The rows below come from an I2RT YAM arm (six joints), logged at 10 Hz.
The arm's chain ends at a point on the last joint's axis. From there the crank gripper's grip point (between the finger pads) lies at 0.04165 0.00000 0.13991 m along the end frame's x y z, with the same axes.
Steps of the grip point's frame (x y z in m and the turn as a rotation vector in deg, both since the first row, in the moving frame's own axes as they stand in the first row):
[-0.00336 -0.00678 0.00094 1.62 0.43 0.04]
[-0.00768 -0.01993 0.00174 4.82 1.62 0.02]
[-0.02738 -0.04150 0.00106 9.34 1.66 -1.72]
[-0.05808 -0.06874 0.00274 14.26 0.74 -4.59]
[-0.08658 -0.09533 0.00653 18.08 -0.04 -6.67]
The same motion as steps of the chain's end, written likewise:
[-0.00441 -0.00286 0.00131 1.62 0.43 0.04]
[-0.01162 -0.00824 0.00347 4.82 1.62 0.02]
[-0.03104 -0.01759 0.00428 9.34 1.66 -1.72]
[-0.05834 -0.03101 0.00800 14.26 0.74 -4.59]
[-0.08366 -0.04725 0.01416 18.08 -0.04 -6.67]

